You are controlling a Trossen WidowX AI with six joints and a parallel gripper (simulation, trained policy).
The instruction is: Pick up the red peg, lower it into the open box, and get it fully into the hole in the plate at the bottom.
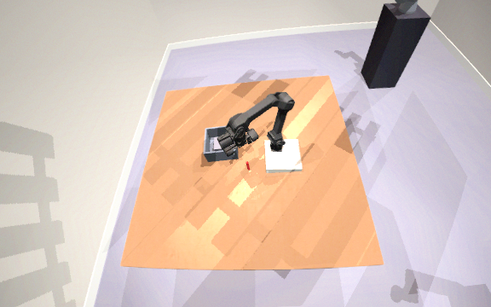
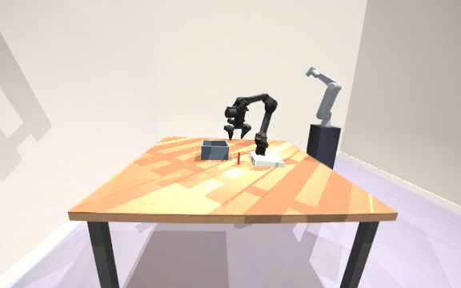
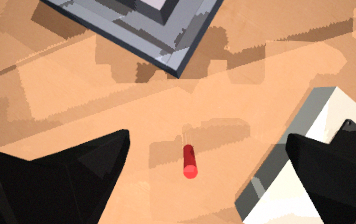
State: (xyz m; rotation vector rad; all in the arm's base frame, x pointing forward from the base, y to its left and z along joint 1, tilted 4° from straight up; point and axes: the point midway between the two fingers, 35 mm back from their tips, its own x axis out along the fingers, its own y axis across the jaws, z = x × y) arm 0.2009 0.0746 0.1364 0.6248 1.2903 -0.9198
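Now: the red peg 120 mm below my gripper tip, 50 mm to the left of it and 20 mm behind it. Round my gripper tip: grey box: 140 mm ahead, 130 mm below, 120 mm to the right.
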